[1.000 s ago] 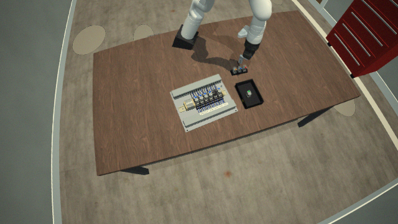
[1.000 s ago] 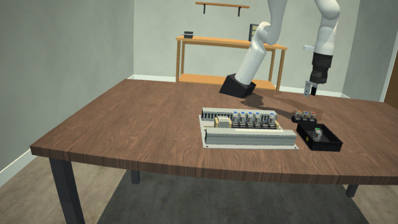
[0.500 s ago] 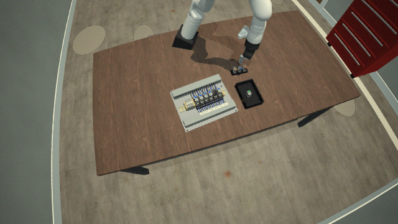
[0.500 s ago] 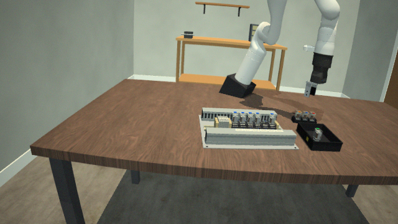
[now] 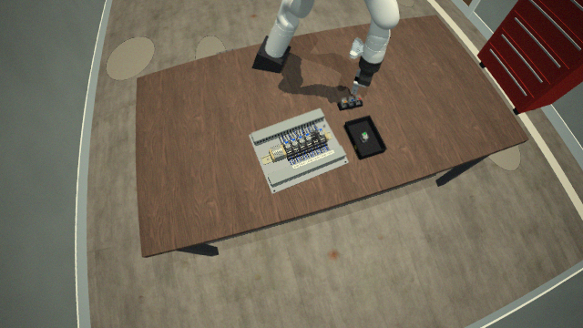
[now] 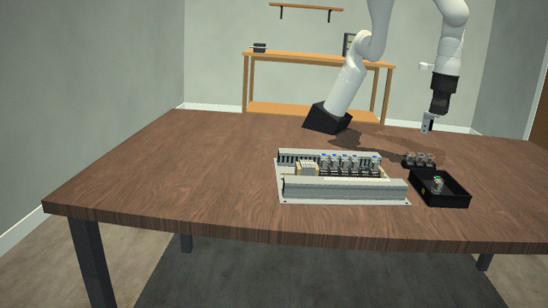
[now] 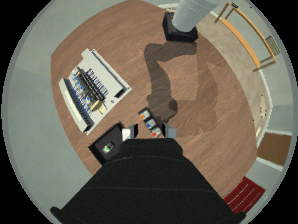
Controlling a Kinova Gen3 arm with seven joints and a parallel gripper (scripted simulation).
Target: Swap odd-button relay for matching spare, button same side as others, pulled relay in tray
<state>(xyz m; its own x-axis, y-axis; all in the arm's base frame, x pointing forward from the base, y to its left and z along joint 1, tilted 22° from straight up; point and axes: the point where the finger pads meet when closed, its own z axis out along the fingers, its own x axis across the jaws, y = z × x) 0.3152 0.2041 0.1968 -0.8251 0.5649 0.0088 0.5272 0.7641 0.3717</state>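
The black stand lies 130 mm below my hand. From my hand the other things lie so: black tray (170 mm ahead, 120 mm below); grey relay (180 mm ahead, 10 mm to the right, 110 mm below).
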